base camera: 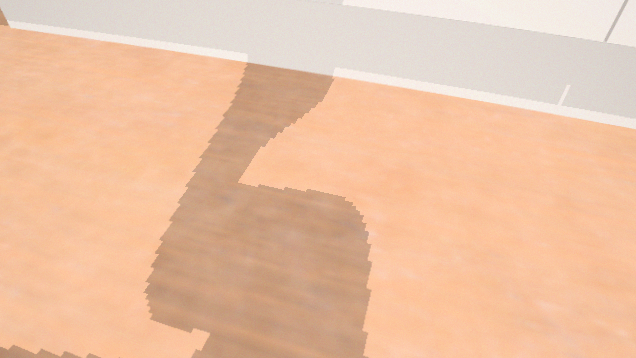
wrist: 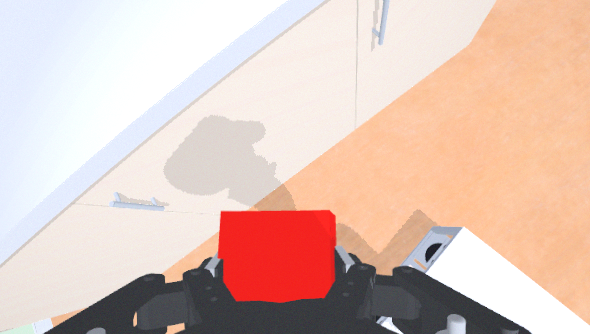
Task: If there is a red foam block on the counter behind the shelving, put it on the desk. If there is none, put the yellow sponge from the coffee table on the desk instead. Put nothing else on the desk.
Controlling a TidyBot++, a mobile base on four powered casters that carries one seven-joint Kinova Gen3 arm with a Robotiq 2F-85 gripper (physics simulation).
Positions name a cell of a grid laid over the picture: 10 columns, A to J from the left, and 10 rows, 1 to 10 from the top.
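In the base camera view my gripper is out of frame, and in the base camera view a red foam block is out of frame too. My gripper shows in the wrist view (E8), and the red foam block shows in the wrist view (E8) as well.
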